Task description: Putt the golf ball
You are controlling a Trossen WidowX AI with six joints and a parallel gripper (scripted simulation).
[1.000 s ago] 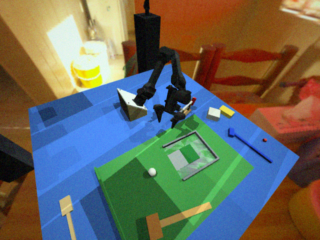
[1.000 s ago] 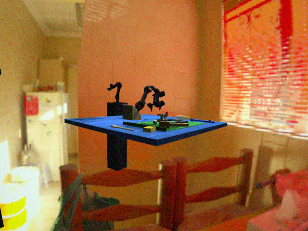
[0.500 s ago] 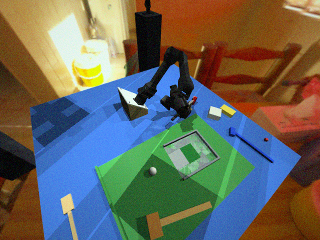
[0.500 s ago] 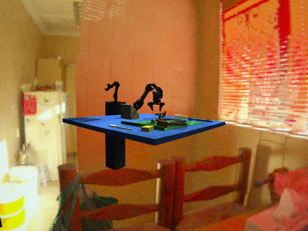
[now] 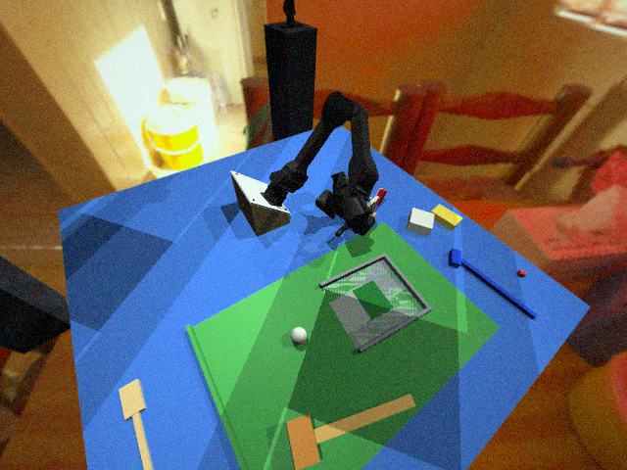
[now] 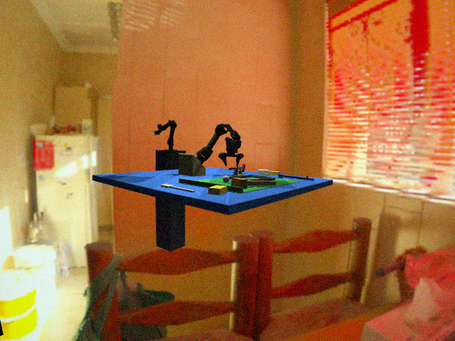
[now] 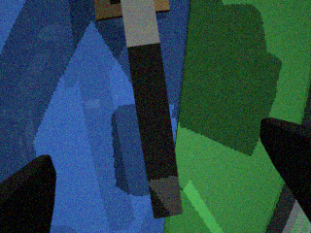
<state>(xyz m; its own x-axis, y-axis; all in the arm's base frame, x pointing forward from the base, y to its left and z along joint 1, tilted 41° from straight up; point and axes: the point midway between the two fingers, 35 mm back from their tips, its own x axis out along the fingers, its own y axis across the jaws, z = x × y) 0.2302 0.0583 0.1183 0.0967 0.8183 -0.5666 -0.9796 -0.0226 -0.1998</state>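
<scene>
My gripper tip is 2 cm past the red putter, 11 cm to the right of it and 2 cm above it. Also, from my gripper tip: white golf ball (17 cm ahead, 33 cm to the right, 5 cm below); white block (13 cm ahead, 27 cm to the left, 5 cm below); green mat (24 cm ahead, 21 cm to the right, 8 cm below).
</scene>
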